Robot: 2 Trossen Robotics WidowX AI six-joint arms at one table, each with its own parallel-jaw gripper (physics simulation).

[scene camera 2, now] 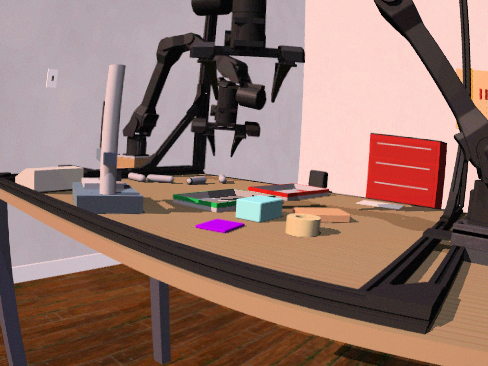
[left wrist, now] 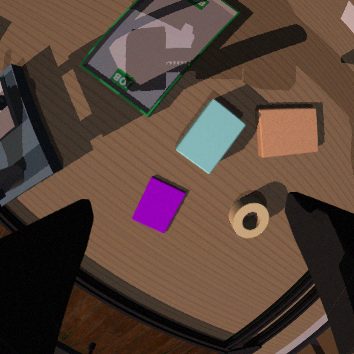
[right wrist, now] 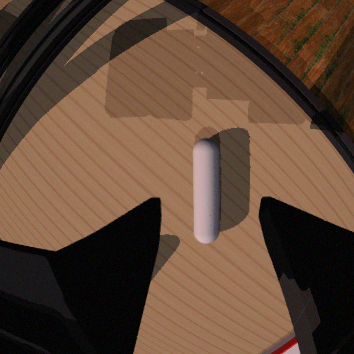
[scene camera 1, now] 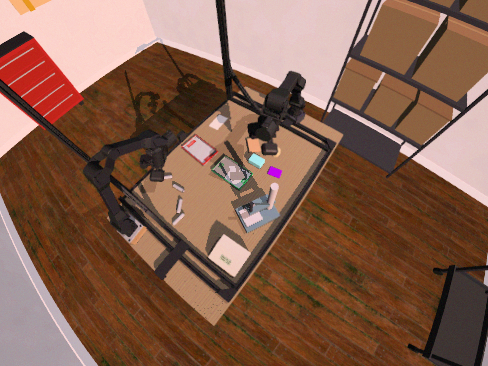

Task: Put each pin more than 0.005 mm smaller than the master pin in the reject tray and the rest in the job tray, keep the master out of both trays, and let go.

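Where they show: left gripper, fingertip midpoint: (scene camera 2: pixel 244 100) (left wrist: pixel 190 206) (scene camera 1: pixel 262 146); right gripper, fingertip midpoint: (scene camera 2: pixel 222 156) (right wrist: pixel 211 206) (scene camera 1: pixel 160 172); left arm's base, link origin: (scene camera 1: pixel 294 112); right arm's base, link origin: (scene camera 2: pixel 135 155) (scene camera 1: pixel 129 228).
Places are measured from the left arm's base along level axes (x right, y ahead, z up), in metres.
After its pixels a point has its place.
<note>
Several grey pins lie loose on the table's left side (scene camera 1: pixel 178 187) @[z -0.032, x 0.137, y 0.788 m], (scene camera 1: pixel 179 205) @[z -0.032, x 0.057, y 0.845 m], (scene camera 1: pixel 178 218) @[z -0.031, x 0.008, y 0.890 m]. I cannot tell which is the master. My right gripper (scene camera 1: pixel 157 176) @[z 0.022, x 0.241, y 0.804 m] is open and hovers above one more pin (right wrist: pixel 206 190) @[z -0.030, x 0.243, y 0.802 m]. In the right wrist view that pin lies lengthwise between the two fingers (right wrist: pixel 209 200) @[z 0.022, x 0.241, y 0.804 m], untouched. The red-rimmed reject tray (scene camera 1: pixel 199 149) @[z -0.047, x 0.246, y 0.556 m] and the green-rimmed job tray (scene camera 1: pixel 232 171) @[z -0.047, x 0.006, y 0.530 m] sit mid-table; I see no pin in either. My left gripper (scene camera 1: pixel 269 148) @[z 0.145, x -0.090, y 0.416 m] is open wide and empty, high above a tan ring (left wrist: pixel 249 220) @[z -0.047, x -0.087, y 0.274 m].
A cyan block (scene camera 1: pixel 256 160) @[z -0.017, x -0.053, y 0.409 m], a purple tile (scene camera 1: pixel 274 172) @[z -0.046, x -0.159, y 0.386 m] and a tan pad (scene camera 1: pixel 253 145) @[z -0.034, x 0.032, y 0.338 m] lie near the left gripper. A grey gauge stand (scene camera 1: pixel 257 212) @[z -0.009, x -0.245, y 0.617 m] with a tall column stands front right. A white box (scene camera 1: pixel 229 255) @[z -0.004, x -0.288, y 0.840 m] sits at the front and a paper sheet (scene camera 1: pixel 218 122) @[z -0.048, x 0.317, y 0.343 m] at the back.
</note>
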